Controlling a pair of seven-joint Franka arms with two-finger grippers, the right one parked.
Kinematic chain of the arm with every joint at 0, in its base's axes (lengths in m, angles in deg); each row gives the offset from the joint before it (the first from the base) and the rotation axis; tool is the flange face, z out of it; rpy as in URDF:
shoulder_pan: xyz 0 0 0.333 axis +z
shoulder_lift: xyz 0 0 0 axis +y
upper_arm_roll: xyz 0 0 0.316 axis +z
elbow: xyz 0.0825 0 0 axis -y
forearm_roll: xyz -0.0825 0 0.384 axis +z
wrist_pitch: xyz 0 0 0 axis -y
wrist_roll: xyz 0.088 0 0 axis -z
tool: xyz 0 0 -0.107 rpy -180 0 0
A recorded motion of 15 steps. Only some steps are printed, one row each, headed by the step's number.
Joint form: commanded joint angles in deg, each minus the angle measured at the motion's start. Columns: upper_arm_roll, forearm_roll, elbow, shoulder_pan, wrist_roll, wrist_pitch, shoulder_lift.
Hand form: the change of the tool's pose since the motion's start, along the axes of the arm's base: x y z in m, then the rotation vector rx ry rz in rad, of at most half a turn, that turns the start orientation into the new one. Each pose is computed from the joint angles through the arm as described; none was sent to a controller.
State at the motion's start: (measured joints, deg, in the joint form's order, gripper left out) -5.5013 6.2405 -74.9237 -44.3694 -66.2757 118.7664 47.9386
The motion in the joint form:
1: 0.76 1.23 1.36 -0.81 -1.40 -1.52 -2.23
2: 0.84 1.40 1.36 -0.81 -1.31 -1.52 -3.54
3: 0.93 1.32 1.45 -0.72 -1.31 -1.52 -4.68
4: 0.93 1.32 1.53 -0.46 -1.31 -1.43 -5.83
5: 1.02 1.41 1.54 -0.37 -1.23 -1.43 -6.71
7: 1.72 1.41 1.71 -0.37 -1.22 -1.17 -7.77
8: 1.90 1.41 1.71 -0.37 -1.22 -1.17 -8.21
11: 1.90 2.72 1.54 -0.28 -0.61 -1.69 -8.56
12: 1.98 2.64 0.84 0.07 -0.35 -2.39 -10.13
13: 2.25 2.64 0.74 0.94 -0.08 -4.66 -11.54
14: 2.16 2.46 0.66 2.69 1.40 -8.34 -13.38
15: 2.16 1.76 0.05 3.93 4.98 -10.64 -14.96
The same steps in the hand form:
1: 0.0034 -0.0048 0.0370 -0.0056 -0.0496 0.0109
2: 0.0050 -0.0051 0.0539 -0.0196 -0.0682 0.0091
3: 0.0073 -0.0045 0.0694 -0.0348 -0.0831 0.0130
4: 0.0104 -0.0029 0.0852 -0.0512 -0.0992 0.0179
5: 0.0121 -0.0016 0.0967 -0.0605 -0.1119 0.0187
7: 0.0178 0.0024 0.1121 -0.0732 -0.1357 0.0276
8: 0.0190 0.0037 0.1178 -0.0771 -0.1426 0.0300
11: 0.0198 0.0065 0.1202 -0.0584 -0.1546 0.0110
12: 0.0209 0.0130 0.1335 -0.0586 -0.1578 0.0150
13: 0.0276 0.0269 0.1470 -0.0402 -0.1515 0.0323
14: 0.0371 0.0488 0.1639 -0.0120 -0.1285 0.0425
15: 0.0418 0.0653 0.1751 0.0018 -0.1023 0.0089

